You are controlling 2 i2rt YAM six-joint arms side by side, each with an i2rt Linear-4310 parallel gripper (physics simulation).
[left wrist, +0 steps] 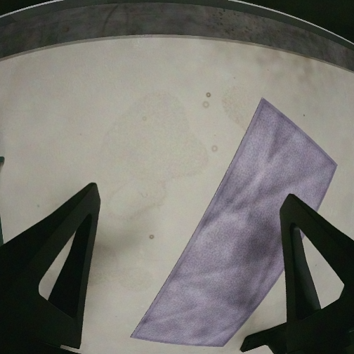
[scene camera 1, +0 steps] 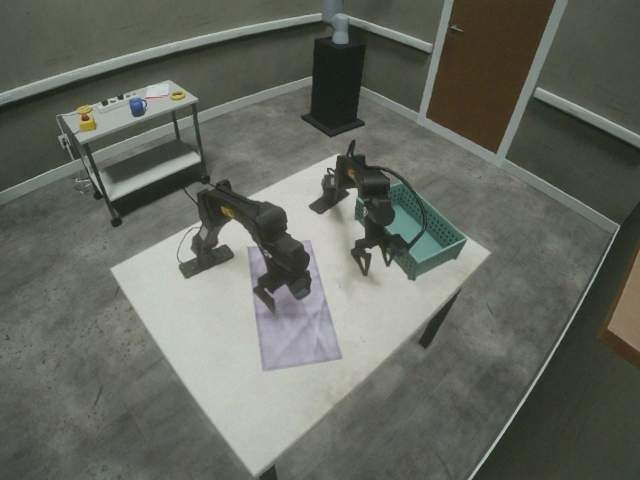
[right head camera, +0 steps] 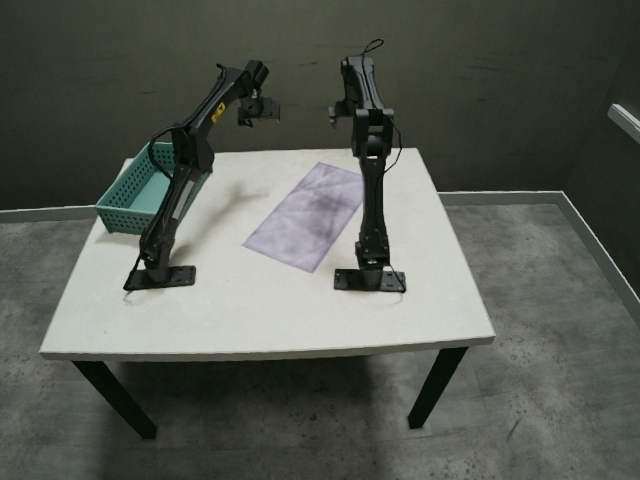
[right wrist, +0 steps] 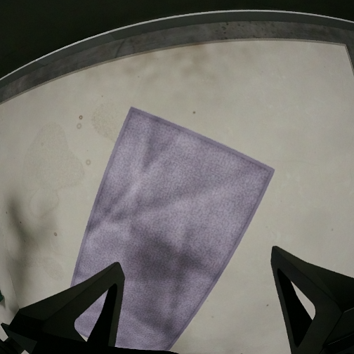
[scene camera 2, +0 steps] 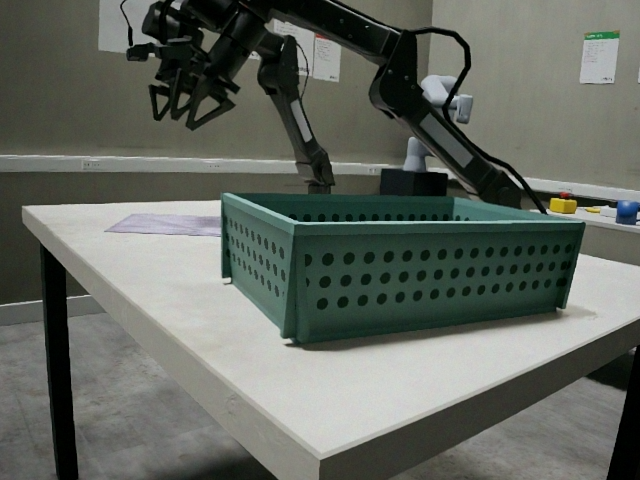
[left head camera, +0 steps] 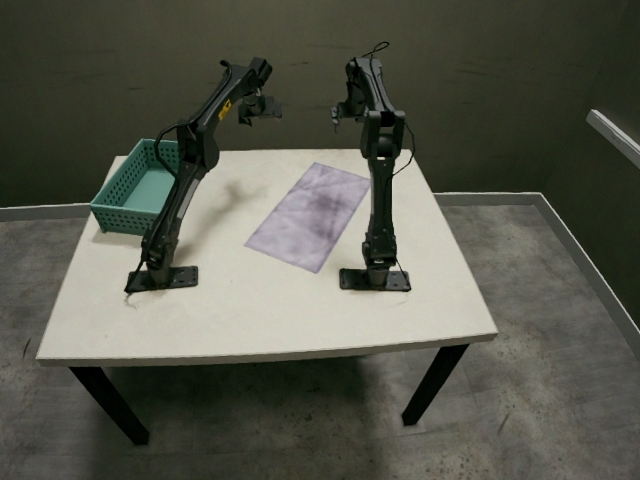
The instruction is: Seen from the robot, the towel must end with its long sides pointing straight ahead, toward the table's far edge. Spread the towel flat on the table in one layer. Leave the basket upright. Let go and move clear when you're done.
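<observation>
The pale purple towel (left head camera: pixel 310 222) (right head camera: pixel 299 222) (scene camera 1: pixel 294 335) (scene camera 2: pixel 165 224) (left wrist: pixel 235 240) (right wrist: pixel 170 200) lies flat in one layer with faint creases. Its long sides run diagonally, from near left to far right in the head views. The green basket (left head camera: pixel 124 219) (right head camera: pixel 124 221) (scene camera 1: pixel 436 259) (scene camera 2: pixel 429 279) stands upright at the left in the head views. My left gripper (left head camera: pixel 263 119) (right head camera: pixel 262 121) (scene camera 1: pixel 377 269) (left wrist: pixel 194 197) is open and empty, raised above the table between basket and towel. My right gripper (scene camera 1: pixel 287 304) (right wrist: pixel 194 264) is open and empty, raised above the towel.
The white table (left head camera: pixel 258 320) (scene camera 1: pixel 180 330) carries both arm bases near its front. The right arm partly covers the towel's far right part in the right head view. A cart (scene camera 1: pixel 139 119) with a blue mug (scene camera 1: pixel 137 106) stands away from the table.
</observation>
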